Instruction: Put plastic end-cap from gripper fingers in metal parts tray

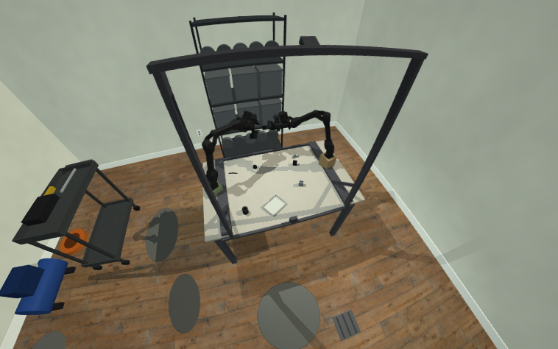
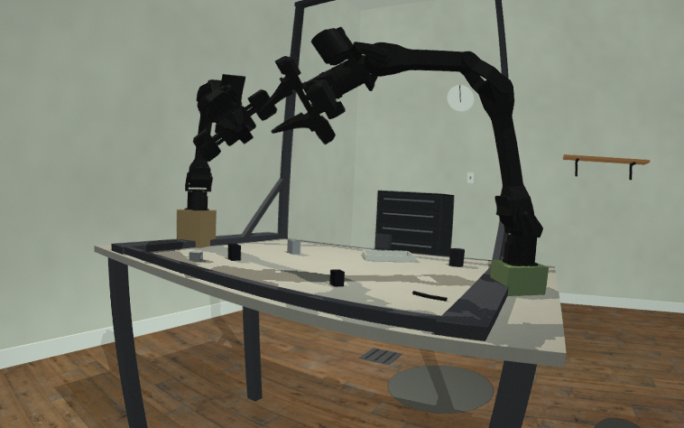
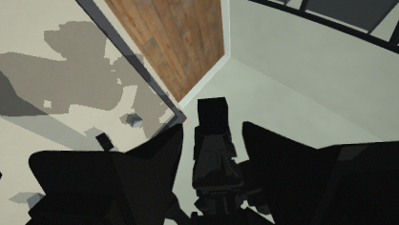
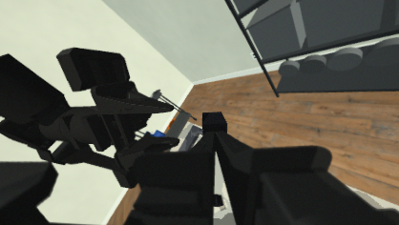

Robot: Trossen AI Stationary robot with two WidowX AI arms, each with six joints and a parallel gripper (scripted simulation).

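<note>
Right now my left hand is 70 mm to the left of the black plastic end-cap, 40 mm above it and 30 mm short of it. Also, from my left hand: metal parts tray 530 mm behind, 320 mm below, 10 mm to the left.
My right hand is 3 cm to the right of the black plastic end-cap, 2 cm short of it and 1 cm above it. Also, from my right hand: metal parts tray 54 cm behind, 30 cm below, 11 cm to the left.
</note>
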